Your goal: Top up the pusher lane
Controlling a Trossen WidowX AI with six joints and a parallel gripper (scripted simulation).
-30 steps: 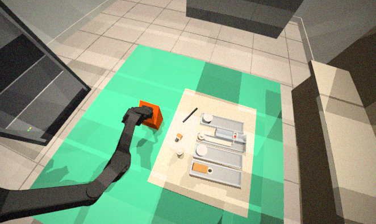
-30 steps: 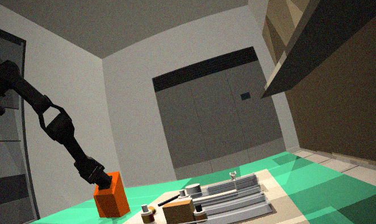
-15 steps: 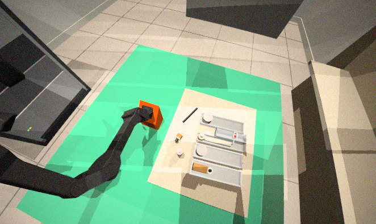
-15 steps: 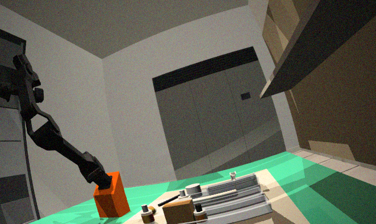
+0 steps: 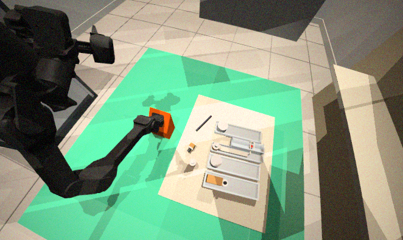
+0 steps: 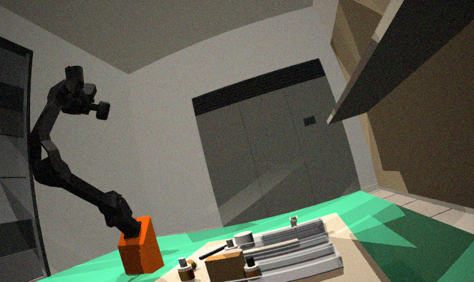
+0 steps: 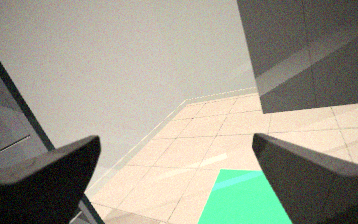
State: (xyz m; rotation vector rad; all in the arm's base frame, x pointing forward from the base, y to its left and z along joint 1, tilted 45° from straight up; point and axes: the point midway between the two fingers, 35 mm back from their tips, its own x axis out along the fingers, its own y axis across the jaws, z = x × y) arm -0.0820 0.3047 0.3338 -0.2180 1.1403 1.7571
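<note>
The brown box is 47 cm ahead of my gripper tip, 19 cm to the right of it and 55 cm below it. From my gripper tip the other things lie so: pusher plate 55 cm ahead, 1 cm to the left, 54 cm below; black rod 34 cm ahead, 10 cm to the left, 58 cm below; grey lane rack 59 cm ahead, 1 cm to the left, 57 cm below.
</note>
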